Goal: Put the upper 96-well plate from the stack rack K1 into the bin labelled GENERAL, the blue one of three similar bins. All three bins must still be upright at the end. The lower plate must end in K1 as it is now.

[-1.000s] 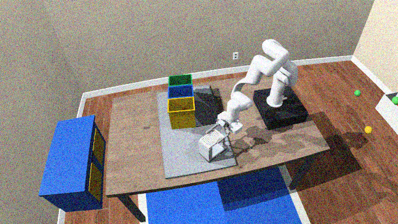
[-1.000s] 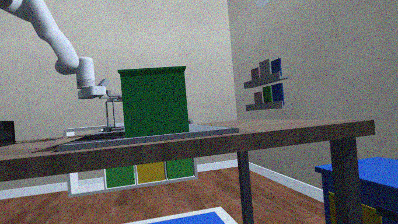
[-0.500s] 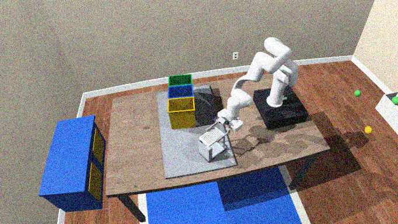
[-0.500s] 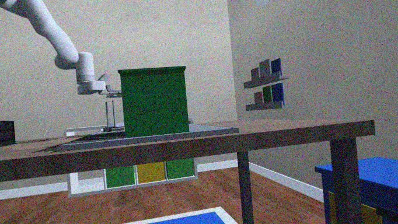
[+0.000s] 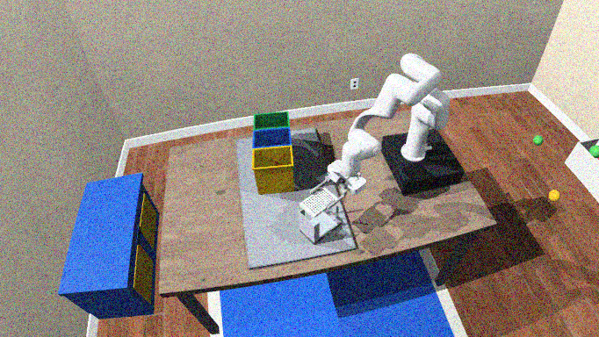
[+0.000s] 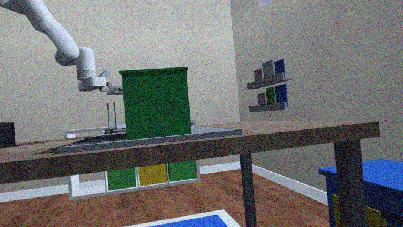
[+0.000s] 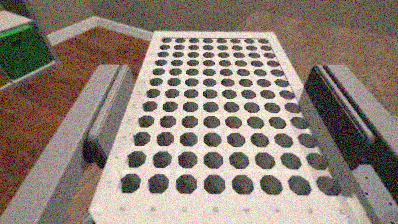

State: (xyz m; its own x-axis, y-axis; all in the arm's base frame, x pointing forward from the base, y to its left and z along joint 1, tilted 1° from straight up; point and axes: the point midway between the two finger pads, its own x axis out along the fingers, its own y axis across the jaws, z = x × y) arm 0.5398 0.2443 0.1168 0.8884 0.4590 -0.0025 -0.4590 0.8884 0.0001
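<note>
Right now the blue bin is 130 mm ahead of my hand, 430 mm to the right of it and 110 mm below it. Round my hand: white 96-well plate: 20 mm ahead, 10 mm to the left, 10 mm below; yellow bin: 150 mm ahead, 300 mm to the right, 110 mm below; green bin: 110 mm ahead, 560 mm to the right, 110 mm below.
</note>
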